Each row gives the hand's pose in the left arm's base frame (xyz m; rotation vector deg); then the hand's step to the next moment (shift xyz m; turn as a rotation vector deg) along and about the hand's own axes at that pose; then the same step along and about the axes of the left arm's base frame.
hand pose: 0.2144 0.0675 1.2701 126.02 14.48 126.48
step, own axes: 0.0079 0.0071 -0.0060 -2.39 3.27 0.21
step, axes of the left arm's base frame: -0.0053 -0.0066 0.0087 0.57 -3.50 -1.96
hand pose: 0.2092 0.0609 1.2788 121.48 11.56 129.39
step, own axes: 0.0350 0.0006 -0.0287 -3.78 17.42 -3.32
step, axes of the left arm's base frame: -0.0309 0.0015 0.0331 -1.98 -17.93 -1.85
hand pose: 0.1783 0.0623 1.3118 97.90 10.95 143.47
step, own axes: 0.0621 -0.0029 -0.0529 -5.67 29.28 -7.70
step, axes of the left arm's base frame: -0.0718 0.0102 0.0375 -5.55 -30.12 -3.25
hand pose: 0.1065 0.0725 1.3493 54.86 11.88 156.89
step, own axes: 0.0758 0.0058 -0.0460 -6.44 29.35 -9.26
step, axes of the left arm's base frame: -0.0874 0.0118 0.0106 -5.96 -30.48 -4.90
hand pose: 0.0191 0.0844 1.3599 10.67 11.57 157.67
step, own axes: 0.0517 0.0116 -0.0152 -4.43 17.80 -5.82
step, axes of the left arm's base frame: -0.0541 0.0070 -0.0077 -3.16 -18.71 -3.23
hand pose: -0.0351 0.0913 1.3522 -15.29 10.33 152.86
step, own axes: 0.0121 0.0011 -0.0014 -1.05 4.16 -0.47
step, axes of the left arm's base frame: -0.0109 0.0039 -0.0039 -0.87 -4.23 0.12
